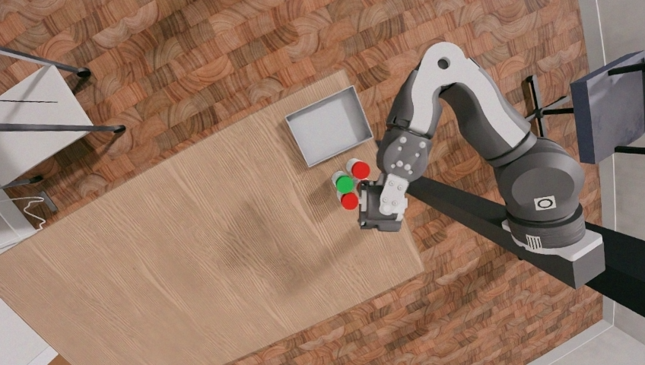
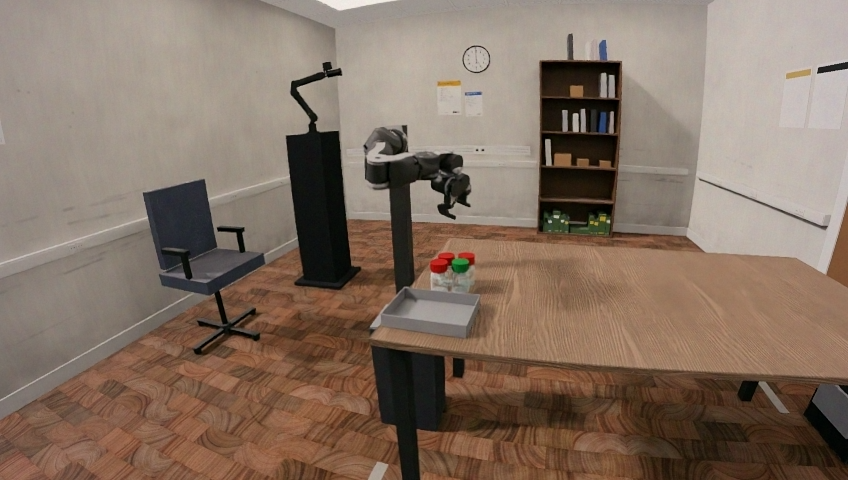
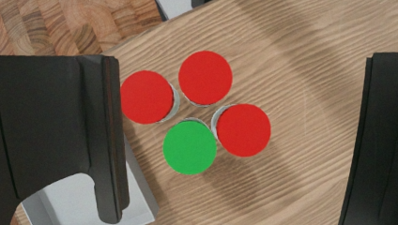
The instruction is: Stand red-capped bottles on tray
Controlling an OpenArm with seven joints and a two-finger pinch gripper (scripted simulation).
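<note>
Right now the green-capped bottle is 20 mm ahead of my hand, 20 mm to the right of it and 220 mm below it. From my hand the other things lie so: grey tray 40 mm behind, 200 mm to the right, 250 mm below.
</note>
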